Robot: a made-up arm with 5 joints. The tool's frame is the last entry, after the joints. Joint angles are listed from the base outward.
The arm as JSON. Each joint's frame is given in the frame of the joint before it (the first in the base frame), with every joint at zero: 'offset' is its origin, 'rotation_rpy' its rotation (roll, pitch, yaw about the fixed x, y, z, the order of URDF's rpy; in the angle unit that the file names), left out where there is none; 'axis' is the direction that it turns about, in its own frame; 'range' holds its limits. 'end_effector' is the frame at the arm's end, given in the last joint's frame.
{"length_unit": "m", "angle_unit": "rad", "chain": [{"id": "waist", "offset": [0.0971, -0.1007, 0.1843], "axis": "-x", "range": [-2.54, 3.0]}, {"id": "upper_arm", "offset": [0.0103, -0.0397, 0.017], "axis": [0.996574, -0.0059, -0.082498], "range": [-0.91, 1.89]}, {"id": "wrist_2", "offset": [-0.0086, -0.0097, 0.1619], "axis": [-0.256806, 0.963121, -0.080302], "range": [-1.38, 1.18]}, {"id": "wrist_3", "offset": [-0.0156, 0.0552, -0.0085], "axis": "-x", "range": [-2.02, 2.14]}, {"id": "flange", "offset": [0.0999, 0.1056, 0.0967], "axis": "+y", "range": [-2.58, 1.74]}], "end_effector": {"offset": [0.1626, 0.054, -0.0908], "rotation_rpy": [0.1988, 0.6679, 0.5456]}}
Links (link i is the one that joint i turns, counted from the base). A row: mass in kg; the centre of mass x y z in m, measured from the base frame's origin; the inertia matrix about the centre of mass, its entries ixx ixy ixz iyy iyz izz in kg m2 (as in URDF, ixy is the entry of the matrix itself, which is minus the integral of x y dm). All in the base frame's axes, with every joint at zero. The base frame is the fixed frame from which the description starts. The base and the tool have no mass.
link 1: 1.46; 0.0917 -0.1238 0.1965; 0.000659 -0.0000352 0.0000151 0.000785 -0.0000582 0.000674
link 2: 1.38; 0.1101 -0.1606 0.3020; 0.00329 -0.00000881 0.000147 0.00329 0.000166 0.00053
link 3: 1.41; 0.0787 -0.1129 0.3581; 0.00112 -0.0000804 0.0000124 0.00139 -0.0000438 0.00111
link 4: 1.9; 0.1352 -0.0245 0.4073; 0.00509 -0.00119 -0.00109 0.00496 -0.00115 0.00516
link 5: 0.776; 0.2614 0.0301 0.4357; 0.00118 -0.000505 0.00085 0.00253 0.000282 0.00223
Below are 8 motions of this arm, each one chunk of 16 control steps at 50 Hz.
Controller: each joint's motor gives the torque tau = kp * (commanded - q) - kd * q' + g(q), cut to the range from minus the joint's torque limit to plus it. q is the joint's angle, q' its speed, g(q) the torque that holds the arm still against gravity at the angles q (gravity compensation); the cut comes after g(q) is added. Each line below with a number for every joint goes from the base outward.
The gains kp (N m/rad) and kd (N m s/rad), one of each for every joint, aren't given. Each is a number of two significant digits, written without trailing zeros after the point. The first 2 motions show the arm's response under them.
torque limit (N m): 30 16 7.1 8.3 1.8
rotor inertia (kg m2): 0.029 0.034 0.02 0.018 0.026
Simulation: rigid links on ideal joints. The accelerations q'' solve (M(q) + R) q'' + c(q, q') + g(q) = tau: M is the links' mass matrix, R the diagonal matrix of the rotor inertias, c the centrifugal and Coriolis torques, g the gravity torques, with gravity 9.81 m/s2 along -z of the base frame. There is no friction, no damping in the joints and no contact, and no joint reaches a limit. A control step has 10 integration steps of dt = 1/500 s. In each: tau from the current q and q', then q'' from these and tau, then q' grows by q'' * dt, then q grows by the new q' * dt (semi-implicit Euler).
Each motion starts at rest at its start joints. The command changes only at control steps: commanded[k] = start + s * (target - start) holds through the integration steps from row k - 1 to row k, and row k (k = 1, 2, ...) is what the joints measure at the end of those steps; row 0 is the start. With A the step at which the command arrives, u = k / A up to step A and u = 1 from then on. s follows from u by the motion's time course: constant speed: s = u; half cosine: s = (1 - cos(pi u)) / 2; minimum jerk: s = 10 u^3 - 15 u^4 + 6 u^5; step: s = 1 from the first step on.
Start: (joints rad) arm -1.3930 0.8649 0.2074 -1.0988 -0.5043
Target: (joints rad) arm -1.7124 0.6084 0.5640 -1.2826 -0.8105
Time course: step
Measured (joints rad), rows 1 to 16:
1: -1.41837 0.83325 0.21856 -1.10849 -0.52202
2: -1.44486 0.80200 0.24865 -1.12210 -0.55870
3: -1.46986 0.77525 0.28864 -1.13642 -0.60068
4: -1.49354 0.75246 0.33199 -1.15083 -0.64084
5: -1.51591 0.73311 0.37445 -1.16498 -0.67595
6: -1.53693 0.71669 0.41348 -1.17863 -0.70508
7: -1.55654 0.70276 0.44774 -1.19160 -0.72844
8: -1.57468 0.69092 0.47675 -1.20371 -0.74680
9: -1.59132 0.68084 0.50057 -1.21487 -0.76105
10: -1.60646 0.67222 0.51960 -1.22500 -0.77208
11: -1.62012 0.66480 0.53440 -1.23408 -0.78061
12: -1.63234 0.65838 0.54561 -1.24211 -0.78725
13: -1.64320 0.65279 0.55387 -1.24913 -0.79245
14: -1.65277 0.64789 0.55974 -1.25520 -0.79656
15: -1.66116 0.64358 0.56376 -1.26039 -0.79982
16: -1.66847 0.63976 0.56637 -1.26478 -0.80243
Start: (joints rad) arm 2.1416 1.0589 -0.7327 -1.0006 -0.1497
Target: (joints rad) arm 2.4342 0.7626 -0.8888 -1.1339 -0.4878
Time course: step
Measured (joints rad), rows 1 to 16:
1: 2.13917 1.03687 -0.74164 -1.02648 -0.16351
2: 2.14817 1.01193 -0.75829 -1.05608 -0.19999
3: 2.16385 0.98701 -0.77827 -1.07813 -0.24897
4: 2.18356 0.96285 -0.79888 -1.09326 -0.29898
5: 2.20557 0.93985 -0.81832 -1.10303 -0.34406
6: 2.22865 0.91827 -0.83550 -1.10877 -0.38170
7: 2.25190 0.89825 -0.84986 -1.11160 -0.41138
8: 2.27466 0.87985 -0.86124 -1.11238 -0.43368
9: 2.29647 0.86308 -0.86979 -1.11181 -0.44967
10: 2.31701 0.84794 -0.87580 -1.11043 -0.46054
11: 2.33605 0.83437 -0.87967 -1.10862 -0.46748
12: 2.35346 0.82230 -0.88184 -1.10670 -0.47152
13: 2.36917 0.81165 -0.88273 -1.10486 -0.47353
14: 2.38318 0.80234 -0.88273 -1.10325 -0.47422
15: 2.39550 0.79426 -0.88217 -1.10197 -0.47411
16: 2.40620 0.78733 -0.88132 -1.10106 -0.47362
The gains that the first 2 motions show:
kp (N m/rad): 44 95 15 18 9.3
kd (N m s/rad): 7.6 14 1.7 2.9 1
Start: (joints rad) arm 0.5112 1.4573 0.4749 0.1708 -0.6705
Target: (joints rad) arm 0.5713 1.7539 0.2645 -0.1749 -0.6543
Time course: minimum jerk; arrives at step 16
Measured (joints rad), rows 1 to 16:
1: 0.51125 1.45736 0.47490 0.17077 -0.67049
2: 0.51158 1.45783 0.47491 0.17053 -0.67040
3: 0.51255 1.45924 0.47483 0.16970 -0.67009
4: 0.51447 1.46218 0.47447 0.16775 -0.66939
5: 0.51754 1.46722 0.47346 0.16408 -0.66813
6: 0.52182 1.47478 0.47136 0.15815 -0.66622
7: 0.52722 1.48508 0.46770 0.14953 -0.66367
8: 0.53349 1.49815 0.46202 0.13793 -0.66061
9: 0.54029 1.51375 0.45395 0.12331 -0.65724
10: 0.54719 1.53146 0.44331 0.10584 -0.65385
11: 0.55371 1.55066 0.43008 0.08595 -0.65076
12: 0.55943 1.57063 0.41450 0.06422 -0.64829
13: 0.56395 1.59059 0.39700 0.04141 -0.64672
14: 0.56700 1.60984 0.37820 0.01833 -0.64620
15: 0.56848 1.62779 0.35887 -0.00425 -0.64682
16: 0.56851 1.64414 0.33978 -0.02575 -0.64846

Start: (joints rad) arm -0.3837 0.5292 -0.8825 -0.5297 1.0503
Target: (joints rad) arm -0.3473 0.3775 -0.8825 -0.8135 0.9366
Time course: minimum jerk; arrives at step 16
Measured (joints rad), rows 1 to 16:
1: -0.38371 0.52917 -0.88249 -0.52976 1.05028
2: -0.38377 0.52892 -0.88244 -0.53019 1.05015
3: -0.38391 0.52818 -0.88231 -0.53156 1.04967
4: -0.38412 0.52661 -0.88208 -0.53453 1.04854
5: -0.38435 0.52392 -0.88177 -0.53969 1.04644
6: -0.38451 0.51989 -0.88143 -0.54748 1.04307
7: -0.38451 0.51439 -0.88113 -0.55809 1.03826
8: -0.38423 0.50744 -0.88093 -0.57149 1.03196
9: -0.38359 0.49916 -0.88090 -0.58737 1.02426
10: -0.38250 0.48979 -0.88106 -0.60520 1.01539
11: -0.38093 0.47967 -0.88142 -0.62427 1.00573
12: -0.37888 0.46921 -0.88196 -0.64377 0.99571
13: -0.37640 0.45881 -0.88260 -0.66285 0.98583
14: -0.37358 0.44888 -0.88328 -0.68075 0.97655
15: -0.37053 0.43973 -0.88391 -0.69690 0.96828
16: -0.36740 0.43151 -0.88439 -0.71104 0.96126

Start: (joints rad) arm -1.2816 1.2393 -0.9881 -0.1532 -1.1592
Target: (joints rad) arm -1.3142 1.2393 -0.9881 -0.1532 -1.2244
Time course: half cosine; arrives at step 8
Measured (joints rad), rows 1 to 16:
1: -1.28165 1.23927 -0.98808 -0.15317 -1.15934
2: -1.28188 1.23915 -0.98800 -0.15303 -1.16001
3: -1.28240 1.23893 -0.98780 -0.15274 -1.16172
4: -1.28330 1.23863 -0.98746 -0.15227 -1.16484
5: -1.28462 1.23828 -0.98698 -0.15169 -1.16950
6: -1.28631 1.23795 -0.98645 -0.15106 -1.17552
7: -1.28829 1.23769 -0.98596 -0.15050 -1.18243
8: -1.29042 1.23756 -0.98561 -0.15011 -1.18954
9: -1.29259 1.23757 -0.98549 -0.14996 -1.19621
10: -1.29473 1.23767 -0.98560 -0.15002 -1.20208
11: -1.29682 1.23785 -0.98591 -0.15026 -1.20704
12: -1.29882 1.23807 -0.98635 -0.15062 -1.21113
13: -1.30072 1.23832 -0.98687 -0.15107 -1.21442
14: -1.30250 1.23858 -0.98740 -0.15155 -1.21703
15: -1.30415 1.23884 -0.98790 -0.15206 -1.21908
16: -1.30567 1.23908 -0.98836 -0.15255 -1.22065

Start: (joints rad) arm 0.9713 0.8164 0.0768 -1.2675 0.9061
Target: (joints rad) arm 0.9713 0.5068 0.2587 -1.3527 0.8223
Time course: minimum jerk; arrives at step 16
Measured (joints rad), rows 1 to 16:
1: 0.97126 0.81633 0.07681 -1.26753 0.90609
2: 0.97102 0.81584 0.07689 -1.26779 0.90601
3: 0.97034 0.81436 0.07724 -1.26857 0.90570
4: 0.96907 0.81123 0.07820 -1.27018 0.90495
5: 0.96713 0.80588 0.08020 -1.27286 0.90352
6: 0.96458 0.79784 0.08369 -1.27672 0.90119
7: 0.96159 0.78687 0.08905 -1.28173 0.89779
8: 0.95841 0.77294 0.09654 -1.28772 0.89326
9: 0.95535 0.75630 0.10625 -1.29439 0.88764
10: 0.95276 0.73740 0.11807 -1.30136 0.88109
11: 0.95094 0.71689 0.13166 -1.30821 0.87386
12: 0.95014 0.69556 0.14655 -1.31455 0.86630
13: 0.95052 0.67426 0.16210 -1.32001 0.85877
14: 0.95209 0.65378 0.17762 -1.32434 0.85166
15: 0.95473 0.63477 0.19244 -1.32745 0.84530
16: 0.95815 0.61760 0.20600 -1.32943 0.83990

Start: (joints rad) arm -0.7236 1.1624 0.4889 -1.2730 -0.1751
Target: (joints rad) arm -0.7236 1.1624 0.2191 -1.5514 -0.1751
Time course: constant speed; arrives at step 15
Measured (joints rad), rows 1 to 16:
1: -0.72342 1.16227 0.48818 -1.27425 -0.17487
2: -0.72303 1.16205 0.48588 -1.27733 -0.17435
3: -0.72251 1.16177 0.48158 -1.28218 -0.17365
4: -0.72194 1.16149 0.47513 -1.28865 -0.17291
5: -0.72138 1.16122 0.46656 -1.29656 -0.17222
6: -0.72086 1.16099 0.45603 -1.30578 -0.17165
7: -0.72042 1.16081 0.44375 -1.31615 -0.17124
8: -0.72007 1.16067 0.42997 -1.32756 -0.17101
9: -0.71980 1.16057 0.41494 -1.33988 -0.17094
10: -0.71963 1.16052 0.39892 -1.35300 -0.17101
11: -0.71954 1.16051 0.38211 -1.36684 -0.17119
12: -0.71952 1.16054 0.36473 -1.38130 -0.17146
13: -0.71957 1.16059 0.34692 -1.39631 -0.17179
14: -0.71967 1.16067 0.32882 -1.41179 -0.17215
15: -0.71982 1.16076 0.31055 -1.42770 -0.17252
16: -0.72018 1.16100 0.29301 -1.44267 -0.17308

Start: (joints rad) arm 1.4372 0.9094 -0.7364 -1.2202 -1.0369
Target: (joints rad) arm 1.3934 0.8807 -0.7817 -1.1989 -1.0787
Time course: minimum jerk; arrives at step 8
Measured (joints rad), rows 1 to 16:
1: 1.43714 0.90934 -0.73643 -1.22018 -1.03693
2: 1.43676 0.90893 -0.73663 -1.22002 -1.03716
3: 1.43575 0.90788 -0.73730 -1.21955 -1.03791
4: 1.43393 0.90607 -0.73877 -1.21859 -1.03951
5: 1.43135 0.90360 -0.74127 -1.21711 -1.04216
6: 1.42827 0.90077 -0.74480 -1.21522 -1.04578
7: 1.42505 0.89801 -0.74913 -1.21314 -1.05009
8: 1.42198 0.89558 -0.75386 -1.21111 -1.05462
9: 1.41913 0.89354 -0.75861 -1.20928 -1.05901
10: 1.41648 0.89181 -0.76310 -1.20770 -1.06303
11: 1.41401 0.89036 -0.76717 -1.20637 -1.06657
12: 1.41173 0.88914 -0.77071 -1.20526 -1.06960
13: 1.40961 0.88811 -0.77370 -1.20435 -1.07211
14: 1.40767 0.88724 -0.77616 -1.20362 -1.07415
15: 1.40590 0.88651 -0.77813 -1.20303 -1.07576
16: 1.40428 0.88588 -0.77965 -1.20256 -1.07700

